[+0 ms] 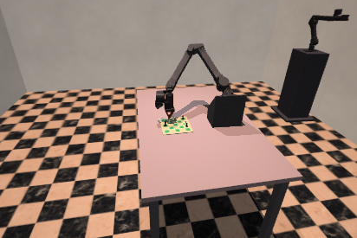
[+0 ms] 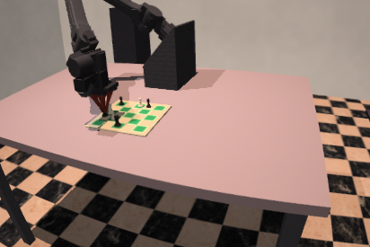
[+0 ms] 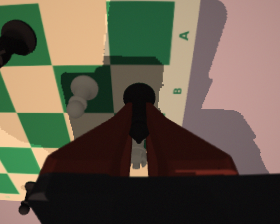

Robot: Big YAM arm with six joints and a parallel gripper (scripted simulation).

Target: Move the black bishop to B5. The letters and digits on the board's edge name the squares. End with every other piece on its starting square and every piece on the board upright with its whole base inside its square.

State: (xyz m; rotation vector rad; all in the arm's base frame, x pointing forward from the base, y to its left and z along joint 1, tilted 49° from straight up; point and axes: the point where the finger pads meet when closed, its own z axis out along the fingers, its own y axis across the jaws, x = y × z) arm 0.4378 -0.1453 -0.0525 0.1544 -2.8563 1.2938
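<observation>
Right now my hand is 30 mm past the white chess piece and 10 mm above it. Round my hand: chessboard (70 mm to the left, 40 mm behind, 30 mm below).
</observation>
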